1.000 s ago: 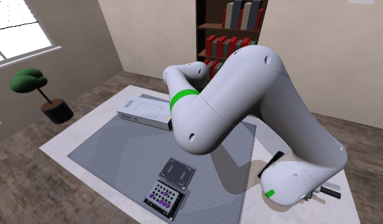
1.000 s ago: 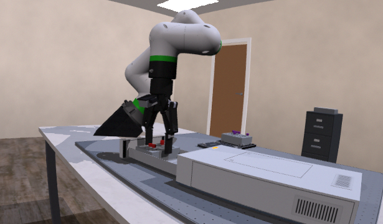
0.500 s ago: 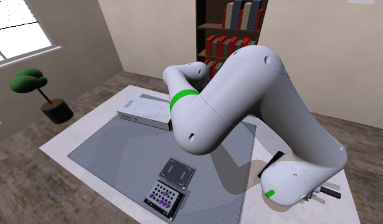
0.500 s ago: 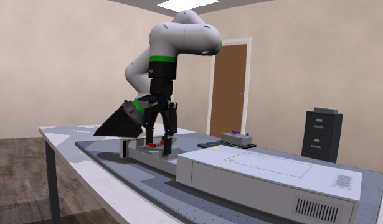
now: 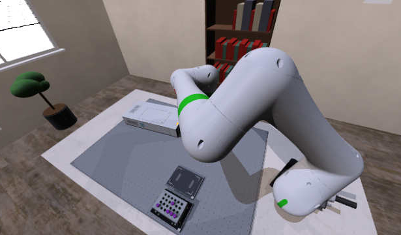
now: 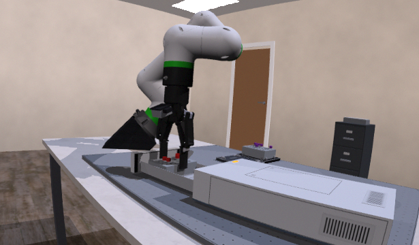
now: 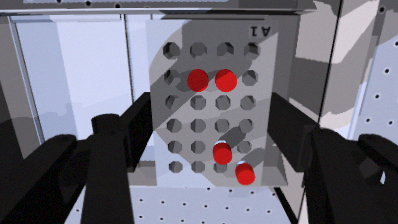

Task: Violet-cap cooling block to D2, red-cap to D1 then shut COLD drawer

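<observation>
My gripper is now 4 cm short of the drawer, 3 cm above it and 1 cm to the right of it. Round my hand: cooler COLD: 21 cm ahead, 7 cm to the left, 2 cm below.
</observation>
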